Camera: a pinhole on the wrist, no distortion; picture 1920 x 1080 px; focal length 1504.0 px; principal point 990.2 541.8 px. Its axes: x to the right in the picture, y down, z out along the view. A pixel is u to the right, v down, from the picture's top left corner.
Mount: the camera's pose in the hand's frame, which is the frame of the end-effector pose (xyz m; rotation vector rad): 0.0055 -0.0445 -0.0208 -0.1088 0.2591 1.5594
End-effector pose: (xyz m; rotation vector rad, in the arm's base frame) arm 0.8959 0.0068 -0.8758 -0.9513 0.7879 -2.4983
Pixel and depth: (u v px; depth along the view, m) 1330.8 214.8 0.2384
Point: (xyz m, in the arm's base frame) 0.9803 -0.1534 -0.7555
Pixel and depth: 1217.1 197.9 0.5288
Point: 1.1089 -0.3730 -0.5973
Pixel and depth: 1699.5 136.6 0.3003
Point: 0.9939 -0.2618 -0.7763
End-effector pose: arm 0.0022 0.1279 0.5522 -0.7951 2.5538 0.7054
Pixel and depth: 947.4 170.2 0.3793
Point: -0.0540 0.2844 0.2248
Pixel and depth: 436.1 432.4 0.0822
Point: 0.0333 0.1169 0.4711
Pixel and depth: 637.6 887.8 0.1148
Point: 0.0556 0.1562 0.4618
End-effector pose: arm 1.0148 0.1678 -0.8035 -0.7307 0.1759 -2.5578
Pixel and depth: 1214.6 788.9 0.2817
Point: 1.1806 0.1211 -0.6159
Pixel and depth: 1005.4 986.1 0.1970
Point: 1.1338 0.1814 -0.6715
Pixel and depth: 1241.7 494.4 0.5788
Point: 1.3026 -0.0276 -0.3742
